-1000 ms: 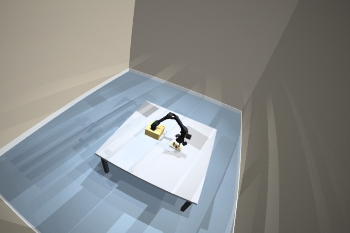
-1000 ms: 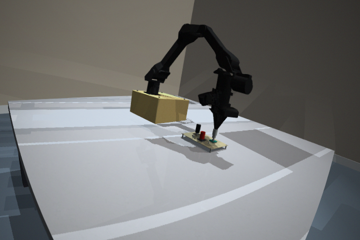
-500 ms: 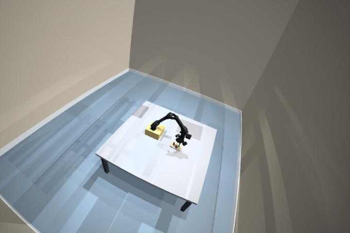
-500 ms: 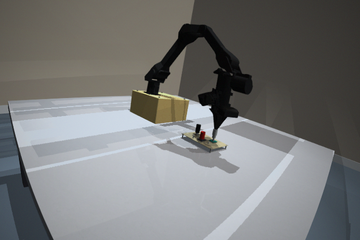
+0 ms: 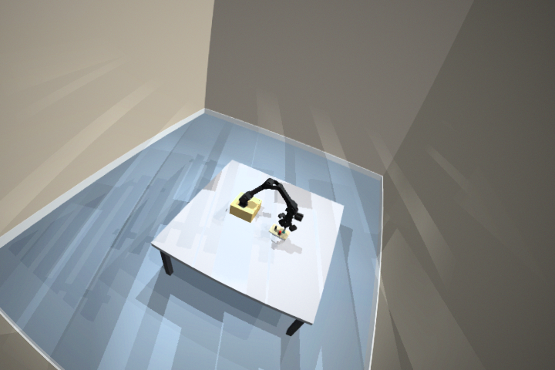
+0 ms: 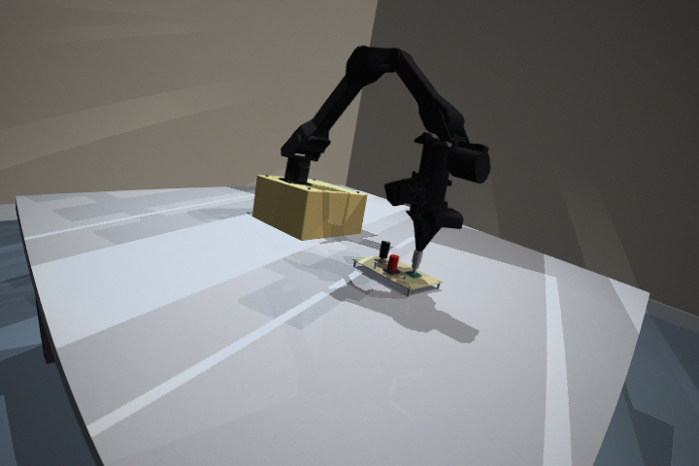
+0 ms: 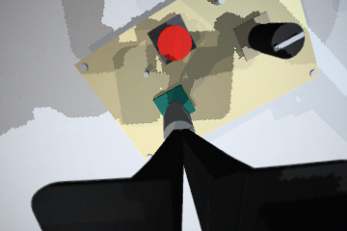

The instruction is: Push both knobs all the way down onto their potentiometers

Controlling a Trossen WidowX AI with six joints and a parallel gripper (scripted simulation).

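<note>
Right now my gripper tip is 10 mm above the grey knob. Also, from my gripper tip: black knob (70 mm behind, 30 mm to the right, 20 mm below).
</note>
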